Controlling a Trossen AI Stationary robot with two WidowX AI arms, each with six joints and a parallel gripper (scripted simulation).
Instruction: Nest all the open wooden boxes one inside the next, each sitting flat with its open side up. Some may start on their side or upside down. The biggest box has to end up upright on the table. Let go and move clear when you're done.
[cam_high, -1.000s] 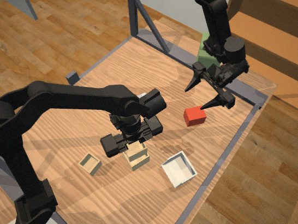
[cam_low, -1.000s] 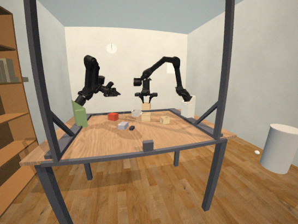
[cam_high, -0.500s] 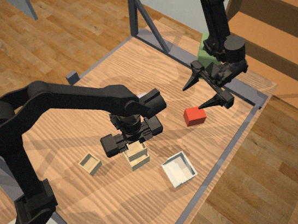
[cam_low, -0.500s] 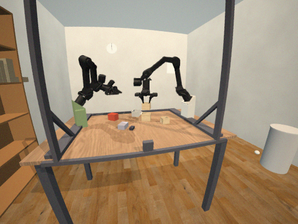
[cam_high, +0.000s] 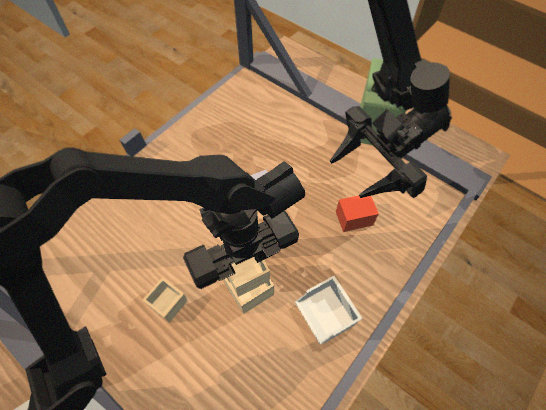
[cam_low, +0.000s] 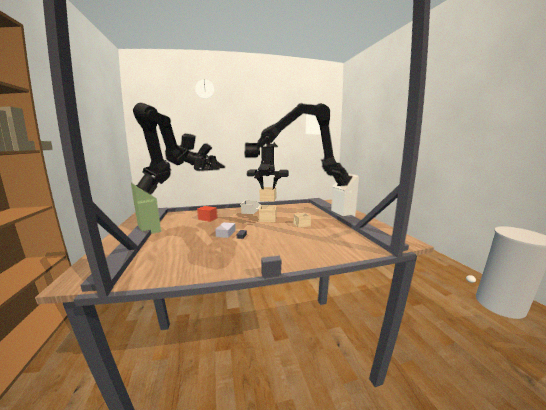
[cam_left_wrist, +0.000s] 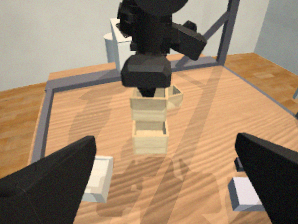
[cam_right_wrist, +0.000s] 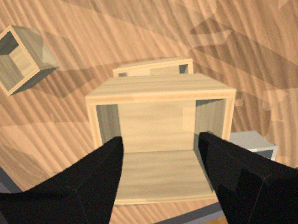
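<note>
My right hand is 60 mm above the medium tan wooden box. From my right hand the other things lie so: small tan wooden box (110 mm behind, 130 mm to the right, 160 mm below); white box (160 mm ahead, 60 mm to the left, 140 mm below); small dark block (180 mm behind, 140 mm to the left, 160 mm below).
</note>
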